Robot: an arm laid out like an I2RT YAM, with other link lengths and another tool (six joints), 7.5 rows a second.
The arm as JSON. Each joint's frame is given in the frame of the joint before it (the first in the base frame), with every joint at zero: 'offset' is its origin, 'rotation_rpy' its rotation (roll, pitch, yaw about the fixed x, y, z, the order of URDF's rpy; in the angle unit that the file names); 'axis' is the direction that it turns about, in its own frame. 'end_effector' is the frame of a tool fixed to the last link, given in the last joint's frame.
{
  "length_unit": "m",
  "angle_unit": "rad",
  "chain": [
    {
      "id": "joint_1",
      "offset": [
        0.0,
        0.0,
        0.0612
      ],
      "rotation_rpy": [
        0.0,
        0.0,
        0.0
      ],
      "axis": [
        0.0,
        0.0,
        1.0
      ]
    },
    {
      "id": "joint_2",
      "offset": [
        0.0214,
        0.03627,
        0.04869
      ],
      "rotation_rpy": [
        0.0,
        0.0,
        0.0
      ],
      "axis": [
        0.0,
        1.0,
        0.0
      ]
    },
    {
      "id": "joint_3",
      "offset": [
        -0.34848,
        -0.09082,
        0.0
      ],
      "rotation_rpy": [
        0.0,
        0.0,
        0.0
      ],
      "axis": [
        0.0,
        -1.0,
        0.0
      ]
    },
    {
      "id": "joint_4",
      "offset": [
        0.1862,
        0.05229,
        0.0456
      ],
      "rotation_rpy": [
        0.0,
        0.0,
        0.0
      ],
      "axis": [
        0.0,
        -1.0,
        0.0
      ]
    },
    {
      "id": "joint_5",
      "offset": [
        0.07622,
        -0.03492,
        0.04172
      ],
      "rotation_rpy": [
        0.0,
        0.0,
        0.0
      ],
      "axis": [
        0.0,
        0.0,
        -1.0
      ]
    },
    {
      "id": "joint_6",
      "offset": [
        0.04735,
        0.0,
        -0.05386
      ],
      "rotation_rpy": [
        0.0,
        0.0,
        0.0
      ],
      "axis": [
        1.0,
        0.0,
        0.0
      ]
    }
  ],
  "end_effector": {
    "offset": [
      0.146,
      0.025,
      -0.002
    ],
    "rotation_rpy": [
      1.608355,
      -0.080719,
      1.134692
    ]
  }
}
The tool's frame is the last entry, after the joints.
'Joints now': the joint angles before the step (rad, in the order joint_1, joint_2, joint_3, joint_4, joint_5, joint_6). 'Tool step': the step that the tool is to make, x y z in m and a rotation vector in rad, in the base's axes. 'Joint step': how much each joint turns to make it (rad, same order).
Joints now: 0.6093, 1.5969, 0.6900, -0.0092, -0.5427, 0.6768
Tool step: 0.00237, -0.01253, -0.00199, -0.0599, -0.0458, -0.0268
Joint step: 0.0008, -0.0366, 0.0048, -0.0512, 0.0767, -0.0270
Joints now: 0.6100, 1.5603, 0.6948, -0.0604, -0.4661, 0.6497
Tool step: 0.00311, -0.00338, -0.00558, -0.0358, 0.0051, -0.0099
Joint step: -0.0008, 0.0118, 0.0170, -0.0339, 0.0267, -0.0092
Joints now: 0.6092, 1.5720, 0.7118, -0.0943, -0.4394, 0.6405
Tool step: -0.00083, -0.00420, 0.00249, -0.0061, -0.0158, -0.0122
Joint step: 0.0007, -0.0232, -0.0067, -0.0060, 0.0189, 0.0025
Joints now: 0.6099, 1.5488, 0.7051, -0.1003, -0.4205, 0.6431
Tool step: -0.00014, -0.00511, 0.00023, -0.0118, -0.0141, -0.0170
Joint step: 0.0003, -0.0192, -0.0104, -0.0025, 0.0245, 0.0038
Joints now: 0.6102, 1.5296, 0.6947, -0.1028, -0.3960, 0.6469
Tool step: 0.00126, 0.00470, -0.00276, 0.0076, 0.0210, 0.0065
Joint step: 0.0003, 0.0252, 0.0063, 0.0084, -0.0184, 0.0062
